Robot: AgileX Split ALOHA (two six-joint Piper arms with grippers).
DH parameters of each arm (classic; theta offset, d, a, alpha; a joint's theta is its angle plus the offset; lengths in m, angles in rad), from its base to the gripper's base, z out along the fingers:
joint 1: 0 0.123 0 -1.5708
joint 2: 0.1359 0 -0.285 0
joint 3: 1.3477 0 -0.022 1.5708
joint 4: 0 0.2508 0 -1.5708
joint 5: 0 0 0.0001 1.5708
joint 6: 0 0.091 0 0
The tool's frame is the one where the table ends.
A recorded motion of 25 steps. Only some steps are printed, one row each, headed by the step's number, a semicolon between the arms.
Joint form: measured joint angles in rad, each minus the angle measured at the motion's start. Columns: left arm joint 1, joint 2, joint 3, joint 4, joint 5, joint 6; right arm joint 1, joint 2, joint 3, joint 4, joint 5, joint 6.
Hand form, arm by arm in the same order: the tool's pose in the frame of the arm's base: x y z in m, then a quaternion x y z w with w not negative. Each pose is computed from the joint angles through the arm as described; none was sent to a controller.
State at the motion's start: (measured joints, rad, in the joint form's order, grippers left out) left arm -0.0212 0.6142 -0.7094 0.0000 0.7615 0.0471; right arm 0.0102 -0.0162 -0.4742 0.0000 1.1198 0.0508
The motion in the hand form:
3: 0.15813 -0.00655 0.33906 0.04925 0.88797 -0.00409 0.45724; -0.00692 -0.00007 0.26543 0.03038 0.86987 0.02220 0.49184
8: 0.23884 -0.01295 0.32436 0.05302 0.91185 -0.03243 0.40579; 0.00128 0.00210 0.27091 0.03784 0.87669 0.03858 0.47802
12: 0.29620 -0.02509 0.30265 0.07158 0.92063 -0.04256 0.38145; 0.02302 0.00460 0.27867 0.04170 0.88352 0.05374 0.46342
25: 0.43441 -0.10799 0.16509 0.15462 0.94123 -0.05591 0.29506; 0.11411 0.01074 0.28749 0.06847 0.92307 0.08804 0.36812
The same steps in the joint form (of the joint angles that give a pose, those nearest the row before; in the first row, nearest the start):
3: 0.0000 0.2043 -0.0801 -0.0558 -0.0812 0.0679; 0.0000 0.0000 0.0000 0.0000 -0.0009 0.0292
8: 0.0000 0.5377 -0.2225 -0.1520 -0.1532 0.1345; 0.0000 0.0609 -0.0141 0.0257 -0.0183 0.0465
12: -0.0345 0.7674 -0.3352 -0.1824 -0.2166 0.1699; 0.0000 0.1833 -0.0246 0.0563 -0.0993 0.0495
25: -0.2084 1.4612 -0.7313 -0.1689 -0.3395 0.1817; 0.0001 0.6771 -0.1142 0.1441 -0.2998 0.0516

